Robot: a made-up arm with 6 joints.
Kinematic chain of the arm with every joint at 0, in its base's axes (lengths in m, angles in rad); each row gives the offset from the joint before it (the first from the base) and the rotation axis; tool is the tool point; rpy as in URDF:
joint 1: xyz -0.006 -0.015 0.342 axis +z
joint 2: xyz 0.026 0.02 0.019 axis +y
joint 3: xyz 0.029 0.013 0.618 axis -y
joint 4: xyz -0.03 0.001 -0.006 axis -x
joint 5: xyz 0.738 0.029 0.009 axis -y
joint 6: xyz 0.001 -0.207 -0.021 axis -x
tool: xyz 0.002 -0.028 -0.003 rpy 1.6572 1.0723 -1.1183
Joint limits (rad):
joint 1: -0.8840..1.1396
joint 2: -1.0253..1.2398
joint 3: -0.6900..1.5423
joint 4: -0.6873..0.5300
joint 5: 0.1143..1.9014
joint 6: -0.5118..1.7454
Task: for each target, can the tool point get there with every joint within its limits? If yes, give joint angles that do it. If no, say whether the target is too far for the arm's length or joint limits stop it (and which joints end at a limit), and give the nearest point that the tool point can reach.
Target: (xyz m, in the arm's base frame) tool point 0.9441 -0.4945 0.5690
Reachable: yes | joints -0.3109 0.5993 0.1751 0.0204 1.0852 0.7737
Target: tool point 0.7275 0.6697 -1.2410
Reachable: no: too far | nearest point 0.5674 0.5203 -0.2060 | short by 1.058 m
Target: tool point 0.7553 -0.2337 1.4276
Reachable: yes | joints -0.0619 0.3054 1.0275 0.0992 0.7057 0.2201
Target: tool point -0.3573 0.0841 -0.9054
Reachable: no: joint limits stop it (at a limit: joint 1, joint 2, joint 3, joint 4, joint 6) | nearest point 0.0479 -0.2762 -0.1175 | short by 0.956 m
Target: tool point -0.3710 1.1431 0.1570
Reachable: no: joint limits stop it (at a limit: joint 1, joint 4, joint 5, joint 6) | nearest point 0.4642 0.7589 0.1570 | short by 0.919 m
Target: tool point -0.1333 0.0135 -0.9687
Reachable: no: joint limits stop it (at a limit: joint 1, joint 2, joint 4, joint 6) | nearest point 0.0840 -0.3190 -0.1473 | short by 0.912 m
